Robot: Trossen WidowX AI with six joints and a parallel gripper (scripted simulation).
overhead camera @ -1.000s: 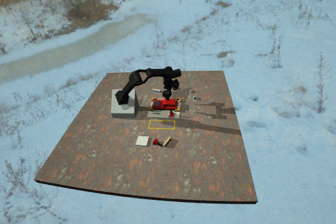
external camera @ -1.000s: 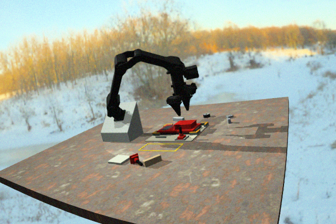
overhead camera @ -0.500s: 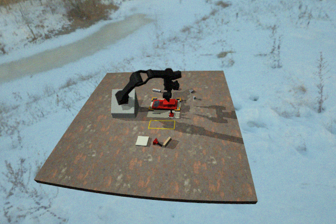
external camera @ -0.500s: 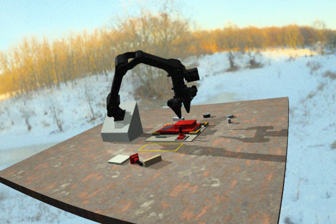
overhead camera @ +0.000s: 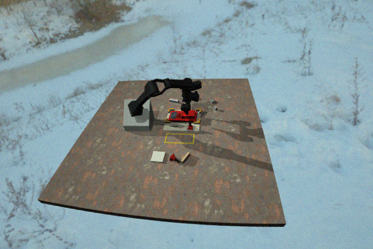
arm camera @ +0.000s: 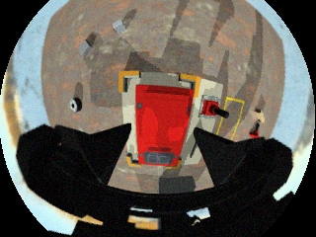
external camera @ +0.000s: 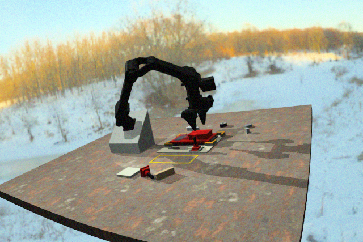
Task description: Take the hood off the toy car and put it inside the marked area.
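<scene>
Now: gripper tip 30 mm above the hood. Round my gripper tip: tan block: 370 mm to the right, 60 mm below, 10 mm behind; white plate: 350 mm to the right, 180 mm behind, 70 mm below.
</scene>
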